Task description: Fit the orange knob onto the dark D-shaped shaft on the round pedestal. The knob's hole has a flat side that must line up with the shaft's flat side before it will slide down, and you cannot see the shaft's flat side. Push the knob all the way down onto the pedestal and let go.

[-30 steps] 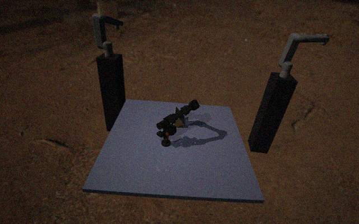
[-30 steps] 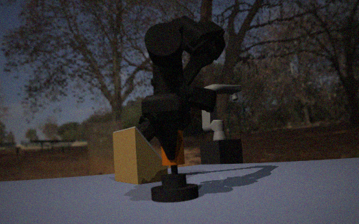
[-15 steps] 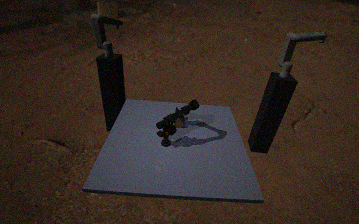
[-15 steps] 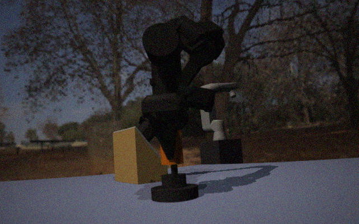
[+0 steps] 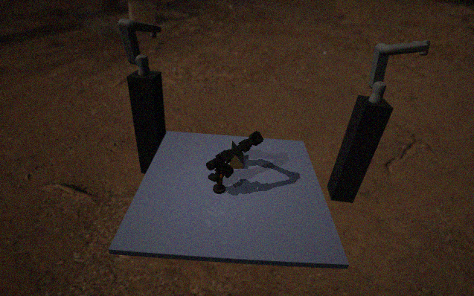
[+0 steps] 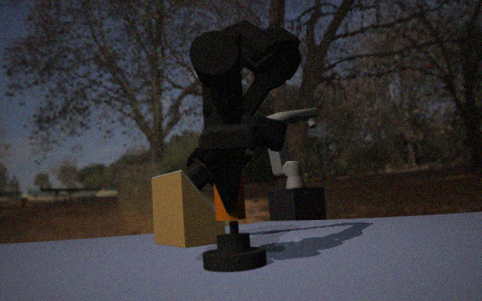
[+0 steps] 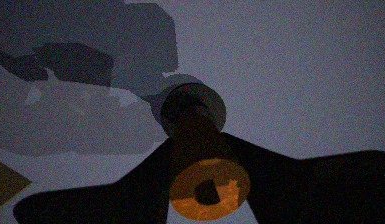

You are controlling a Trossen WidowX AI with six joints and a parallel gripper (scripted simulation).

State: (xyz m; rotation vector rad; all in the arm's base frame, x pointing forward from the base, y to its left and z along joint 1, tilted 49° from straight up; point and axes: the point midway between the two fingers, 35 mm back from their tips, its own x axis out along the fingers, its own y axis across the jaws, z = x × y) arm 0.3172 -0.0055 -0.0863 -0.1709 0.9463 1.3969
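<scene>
Right now the orange knob is 2 cm above my gripper tip. Round my gripper tip: pedestal (4 cm below).
</scene>
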